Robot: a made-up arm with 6 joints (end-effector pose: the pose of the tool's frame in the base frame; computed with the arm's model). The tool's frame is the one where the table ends.
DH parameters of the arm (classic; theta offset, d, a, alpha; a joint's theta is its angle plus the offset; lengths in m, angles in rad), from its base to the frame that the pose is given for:
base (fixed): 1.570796 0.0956 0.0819 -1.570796
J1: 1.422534 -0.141 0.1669 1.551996
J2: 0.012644 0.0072 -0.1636 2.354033
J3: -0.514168 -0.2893 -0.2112 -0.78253
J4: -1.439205 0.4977 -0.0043 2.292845
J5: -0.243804 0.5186 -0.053 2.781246
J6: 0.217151 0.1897 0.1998 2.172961
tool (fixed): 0.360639 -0.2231 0 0
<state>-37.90 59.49 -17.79 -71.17 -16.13 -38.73</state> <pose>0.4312 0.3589 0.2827 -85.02 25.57 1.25</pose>
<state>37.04 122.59 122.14 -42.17 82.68 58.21</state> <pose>0.4003 -0.0533 0.2651 -66.51 -42.09 -121.06</pose>
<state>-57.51 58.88 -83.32 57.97 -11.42 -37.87</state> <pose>0.1725 0.2476 0.2188 -151.97 38.69 -93.99</pose>
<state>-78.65 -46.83 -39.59 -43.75 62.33 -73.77</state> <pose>0.4193 -0.0573 0.5008 -66.53 12.62 19.86</pose>
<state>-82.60 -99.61 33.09 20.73 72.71 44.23</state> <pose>-0.1332 0.4209 0.0493 136.05 63.29 -31.46</pose>
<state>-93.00 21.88 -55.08 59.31 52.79 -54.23</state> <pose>0.3466 0.2393 0.0660 38.34 20.59 67.57</pose>
